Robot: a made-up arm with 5 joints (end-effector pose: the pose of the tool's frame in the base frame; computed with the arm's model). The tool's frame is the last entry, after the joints. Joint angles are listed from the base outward.
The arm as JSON. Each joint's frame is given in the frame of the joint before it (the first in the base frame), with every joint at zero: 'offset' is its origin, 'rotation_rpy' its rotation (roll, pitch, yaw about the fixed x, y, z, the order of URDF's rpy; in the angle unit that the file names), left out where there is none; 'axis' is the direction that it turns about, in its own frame. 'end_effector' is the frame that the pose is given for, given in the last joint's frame.
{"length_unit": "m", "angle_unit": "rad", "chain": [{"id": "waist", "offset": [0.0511, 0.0, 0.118], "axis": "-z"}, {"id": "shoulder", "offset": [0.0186, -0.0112, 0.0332], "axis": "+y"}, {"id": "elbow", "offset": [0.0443, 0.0, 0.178], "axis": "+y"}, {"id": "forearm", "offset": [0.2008, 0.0, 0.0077], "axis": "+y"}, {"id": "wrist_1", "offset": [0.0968, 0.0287, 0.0], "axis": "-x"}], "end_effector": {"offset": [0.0, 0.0, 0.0], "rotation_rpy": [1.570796, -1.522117, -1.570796]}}
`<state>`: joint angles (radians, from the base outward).
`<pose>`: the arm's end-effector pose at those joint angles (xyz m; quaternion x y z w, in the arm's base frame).
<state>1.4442 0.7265 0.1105 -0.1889 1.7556</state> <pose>0.1174 -0.3820 0.0524 -0.4452 0.0021 0.1173 0.8877</pose>
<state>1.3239 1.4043 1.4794 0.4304 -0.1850</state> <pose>0.0470 0.0877 0.0950 0.3969 0.6545 -0.4521 0.4581</pose>
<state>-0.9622 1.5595 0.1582 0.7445 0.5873</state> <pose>0.0939 0.0921 -0.1517 -0.0906 0.4215 0.6153 0.6600</pose>
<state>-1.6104 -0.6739 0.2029 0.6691 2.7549</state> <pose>0.0252 0.2116 0.3969 0.3301 0.5409 -0.6439 0.4288</pose>
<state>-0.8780 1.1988 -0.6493 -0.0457 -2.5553</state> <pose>0.3318 0.3656 0.0296 0.5012 0.0861 -0.6542 0.5598</pose>
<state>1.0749 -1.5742 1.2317 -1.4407 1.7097</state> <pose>0.0696 0.0025 0.3642 0.9740 0.2003 0.0306 0.1015</pose>
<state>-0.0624 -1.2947 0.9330 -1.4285 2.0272</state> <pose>0.0734 0.0189 0.4151 0.8132 0.5717 0.0933 0.0573</pose>
